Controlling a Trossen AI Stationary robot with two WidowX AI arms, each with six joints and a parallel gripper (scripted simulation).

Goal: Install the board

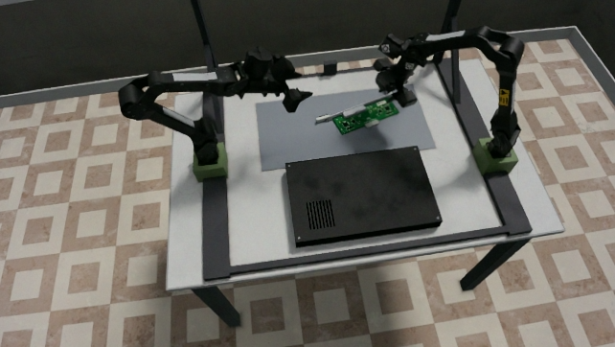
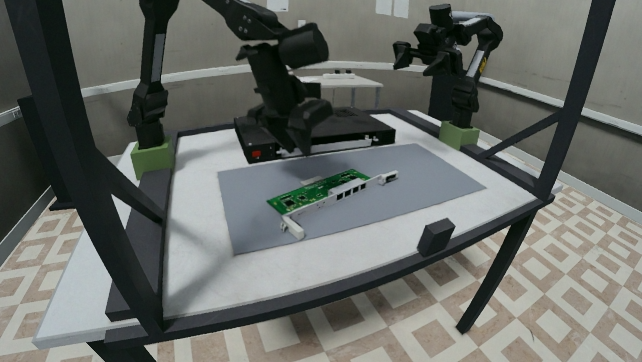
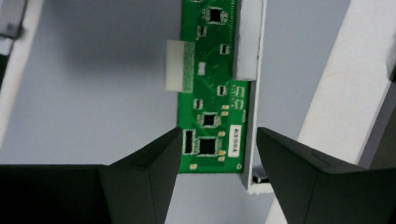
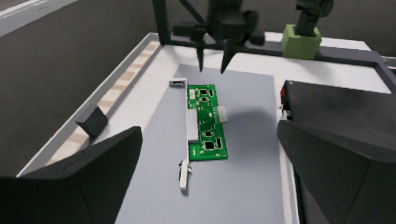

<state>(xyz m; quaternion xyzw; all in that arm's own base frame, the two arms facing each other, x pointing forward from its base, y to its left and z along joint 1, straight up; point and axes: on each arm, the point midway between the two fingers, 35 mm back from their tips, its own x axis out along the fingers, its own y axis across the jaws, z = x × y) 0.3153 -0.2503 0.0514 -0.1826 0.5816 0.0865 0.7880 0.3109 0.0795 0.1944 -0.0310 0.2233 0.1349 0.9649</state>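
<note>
My left hand is 4 cm short of the grey mat, 15 cm to the left of it and 13 cm above it. From my left hand the other things lie so: black enclosure (31 cm ahead, 11 cm to the right, 9 cm below).
</note>
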